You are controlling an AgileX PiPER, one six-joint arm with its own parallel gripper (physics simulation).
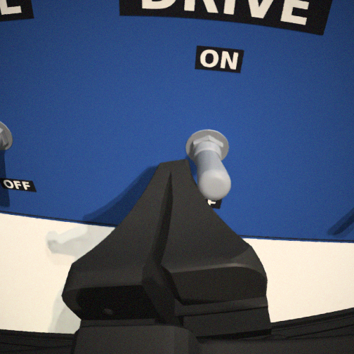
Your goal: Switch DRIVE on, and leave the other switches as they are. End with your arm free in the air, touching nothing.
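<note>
The DRIVE switch (213, 172) is a grey toggle lever on the blue panel (110, 95), below the DRIVE label (225, 11) and its ON label (219, 59). The lever points down and a little right, over its mostly hidden OFF label (215, 203). My gripper (176, 177) is shut and empty. Its tips are just left of the lever, near its base, and the right finger's edge overlaps the lever's outline. Whether they touch cannot be told.
Part of another switch (4, 136) shows at the left edge, with an OFF label (18, 185) below it. A shadow falls on the panel at the right edge. The panel's lower edge runs above a cream surface (25, 270).
</note>
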